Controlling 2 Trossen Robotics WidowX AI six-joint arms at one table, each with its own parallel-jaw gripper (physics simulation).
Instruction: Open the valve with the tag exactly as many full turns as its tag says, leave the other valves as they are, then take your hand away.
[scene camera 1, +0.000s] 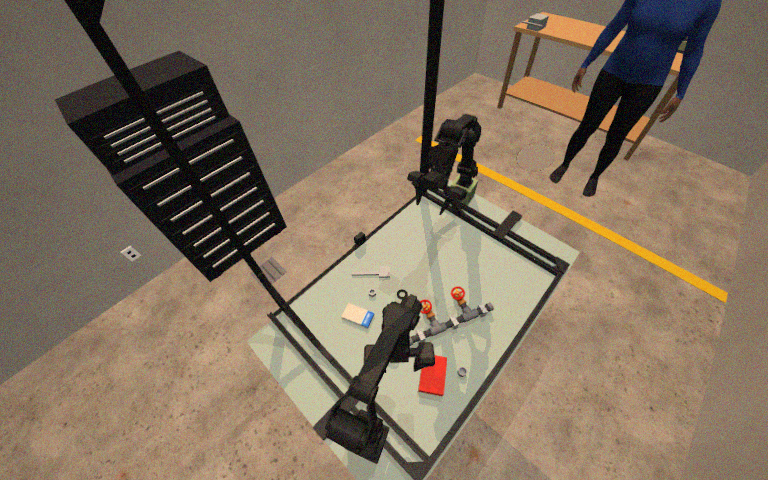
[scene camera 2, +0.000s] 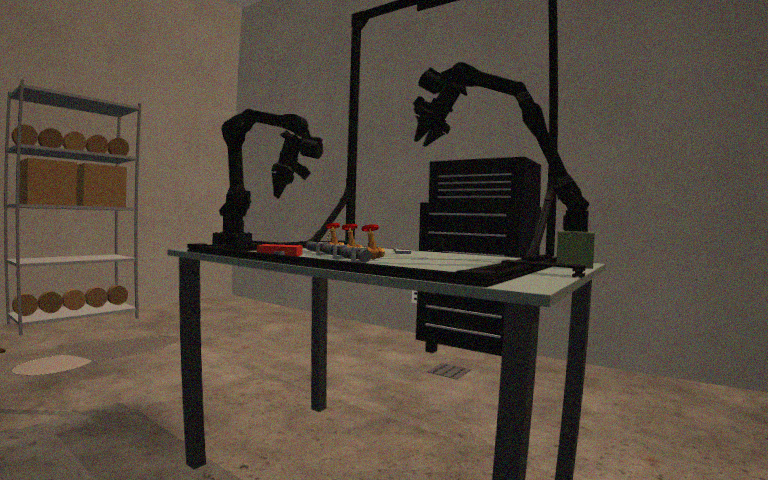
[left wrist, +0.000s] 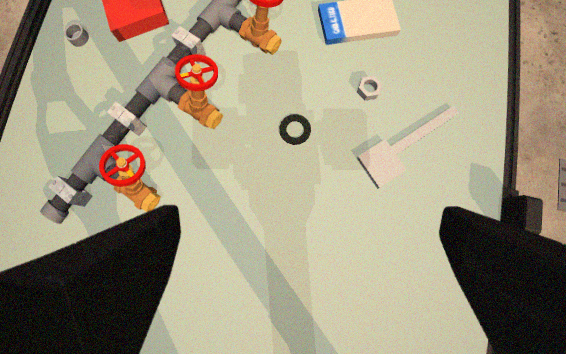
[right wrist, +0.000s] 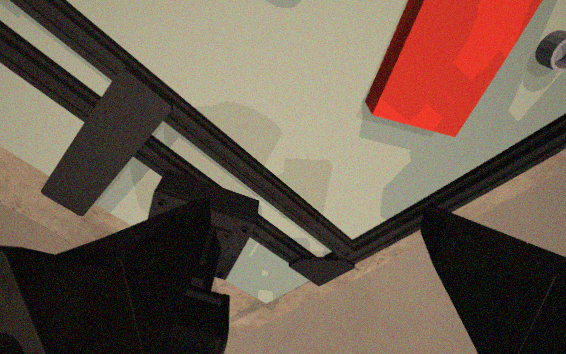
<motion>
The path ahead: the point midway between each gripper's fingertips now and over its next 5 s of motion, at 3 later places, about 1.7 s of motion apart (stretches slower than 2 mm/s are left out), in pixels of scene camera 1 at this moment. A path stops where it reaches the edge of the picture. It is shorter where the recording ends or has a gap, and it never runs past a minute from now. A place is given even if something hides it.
My left gripper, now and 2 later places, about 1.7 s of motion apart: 428, 209; 417, 246; 406, 258
My right gripper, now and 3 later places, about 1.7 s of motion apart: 399, 370; 441, 408; 421, 337; 424, 331
</motion>
